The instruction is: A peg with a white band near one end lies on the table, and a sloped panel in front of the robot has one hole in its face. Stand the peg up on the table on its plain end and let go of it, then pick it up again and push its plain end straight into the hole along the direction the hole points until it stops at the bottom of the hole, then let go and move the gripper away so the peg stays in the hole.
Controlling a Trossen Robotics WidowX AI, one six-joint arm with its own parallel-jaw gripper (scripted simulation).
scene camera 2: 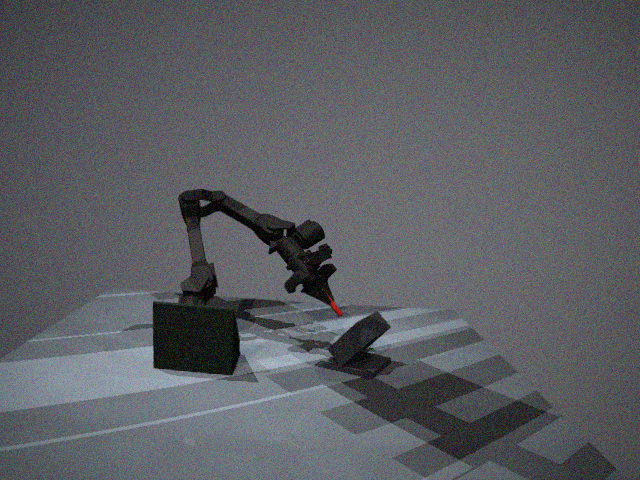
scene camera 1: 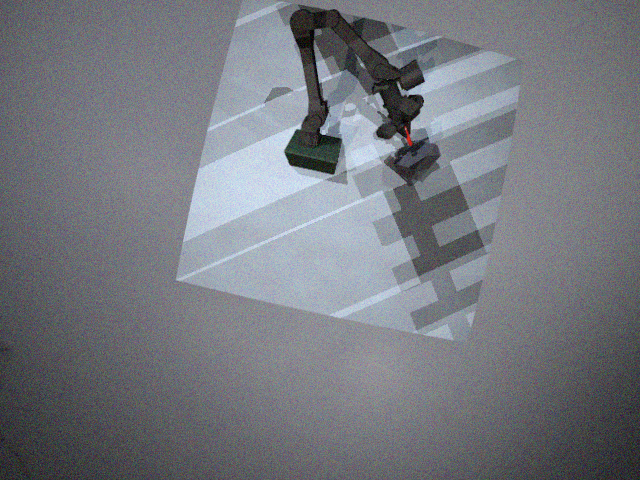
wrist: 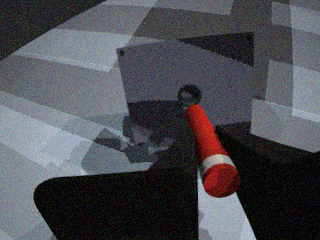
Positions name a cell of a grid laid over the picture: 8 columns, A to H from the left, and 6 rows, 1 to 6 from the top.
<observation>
My gripper shows in scene camera 2 (E4), in scene camera 1 (F2) and in the wrist view (F4).
</observation>
